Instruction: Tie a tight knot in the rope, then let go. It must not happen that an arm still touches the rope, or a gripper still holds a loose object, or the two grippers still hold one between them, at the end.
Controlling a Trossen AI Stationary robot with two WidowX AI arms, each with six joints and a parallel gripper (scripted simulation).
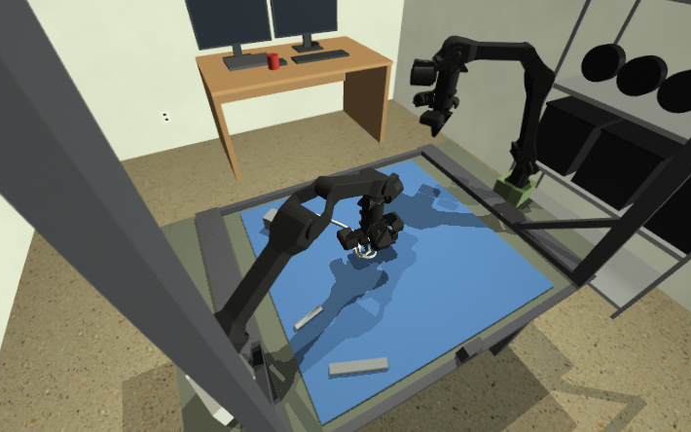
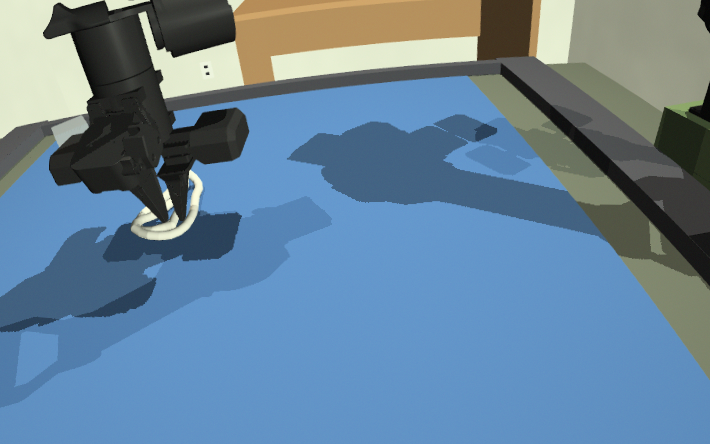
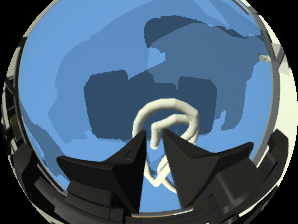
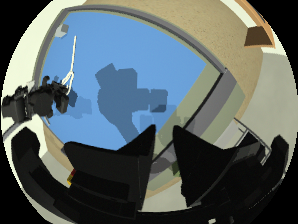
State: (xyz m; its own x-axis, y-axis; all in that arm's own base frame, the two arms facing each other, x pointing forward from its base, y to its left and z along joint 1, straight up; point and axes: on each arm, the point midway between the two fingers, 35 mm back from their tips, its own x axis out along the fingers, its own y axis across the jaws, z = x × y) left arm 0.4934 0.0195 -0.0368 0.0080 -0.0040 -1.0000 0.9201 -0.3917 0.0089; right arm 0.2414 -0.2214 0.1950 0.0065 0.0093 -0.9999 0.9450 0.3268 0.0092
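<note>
Right now the blue mat is 4 cm to the right of my left hand, 4 cm below it and 1 cm behind it. The rest, counted from my left hand: grey bar: 24 cm to the left, 24 cm behind, 3 cm below; grey cube: 25 cm ahead, 18 cm to the left, 1 cm below.
</note>
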